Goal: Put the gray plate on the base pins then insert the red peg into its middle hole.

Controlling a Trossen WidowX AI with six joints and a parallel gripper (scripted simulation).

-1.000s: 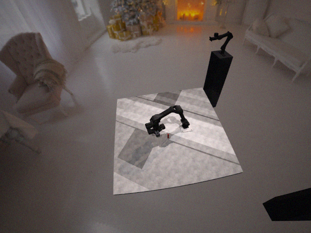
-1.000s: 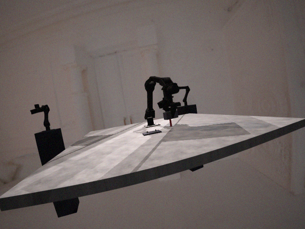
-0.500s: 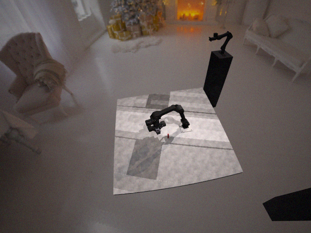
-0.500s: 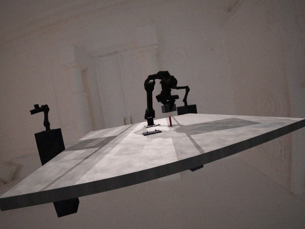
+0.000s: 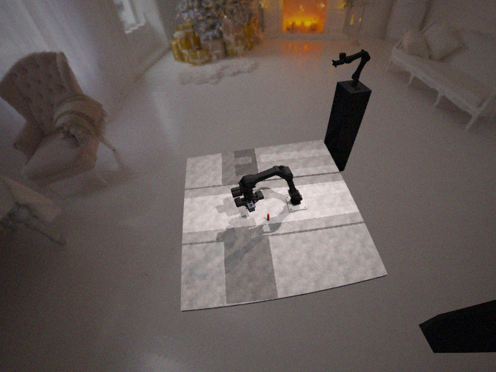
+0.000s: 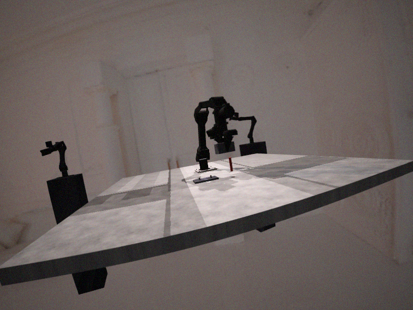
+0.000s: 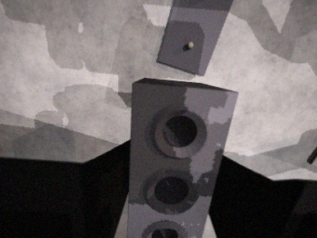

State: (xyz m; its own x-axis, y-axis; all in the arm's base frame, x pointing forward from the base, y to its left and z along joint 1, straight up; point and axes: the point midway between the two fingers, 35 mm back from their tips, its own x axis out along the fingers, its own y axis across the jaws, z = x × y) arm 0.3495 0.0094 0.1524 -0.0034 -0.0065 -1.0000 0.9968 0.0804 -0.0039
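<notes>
Right now the dark base is 20 mm behind my gripper tip, 120 mm to the right of it and 120 mm below it. The rest, counted from my gripper tip: red peg 110 mm behind, 80 mm to the left, 90 mm below; then gray plate 30 mm above.
</notes>
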